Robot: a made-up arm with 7 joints.
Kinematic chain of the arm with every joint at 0, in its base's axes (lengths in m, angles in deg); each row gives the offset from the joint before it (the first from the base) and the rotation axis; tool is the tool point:
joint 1: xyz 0 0.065 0 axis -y
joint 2: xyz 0 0.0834 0 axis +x
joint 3: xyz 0 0 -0.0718 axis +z
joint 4: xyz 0 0 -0.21 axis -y
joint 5: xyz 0 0 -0.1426 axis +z
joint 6: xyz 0 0 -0.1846 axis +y
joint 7: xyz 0 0 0 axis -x
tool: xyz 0 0 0
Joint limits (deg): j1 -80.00..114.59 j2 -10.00..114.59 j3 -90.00..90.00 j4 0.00..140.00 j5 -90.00..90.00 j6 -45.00..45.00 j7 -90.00..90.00
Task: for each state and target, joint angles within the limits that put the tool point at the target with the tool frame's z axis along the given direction. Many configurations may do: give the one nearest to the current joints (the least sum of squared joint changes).
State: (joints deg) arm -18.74 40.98 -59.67 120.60 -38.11 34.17 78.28
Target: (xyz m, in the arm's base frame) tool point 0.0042 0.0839 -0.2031 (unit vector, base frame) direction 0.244 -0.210 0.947
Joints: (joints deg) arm -13.83 63.02 -75.54 139.89 -78.23 34.17 90.00
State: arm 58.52 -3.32 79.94 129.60 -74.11 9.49 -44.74
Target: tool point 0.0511 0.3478 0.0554 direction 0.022 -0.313 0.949
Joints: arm 110.42 -10.00 80.69 139.89 -34.84 45.00 -58.27
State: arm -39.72 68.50 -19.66 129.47 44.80 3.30 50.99
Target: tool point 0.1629 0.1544 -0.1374 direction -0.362 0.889 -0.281
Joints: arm -28.97 49.07 -7.43 139.88 52.09 -5.74 29.97
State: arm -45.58 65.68 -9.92 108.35 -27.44 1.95 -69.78
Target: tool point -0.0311 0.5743 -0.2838 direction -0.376 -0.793 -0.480
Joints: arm -62.90 46.63 36.79 65.52 -3.98 12.62 -65.10
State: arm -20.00 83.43 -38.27 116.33 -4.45 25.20 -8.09
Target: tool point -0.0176 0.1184 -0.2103 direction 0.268 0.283 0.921
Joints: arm -32.10 71.34 -62.65 139.89 -24.49 45.00 30.54
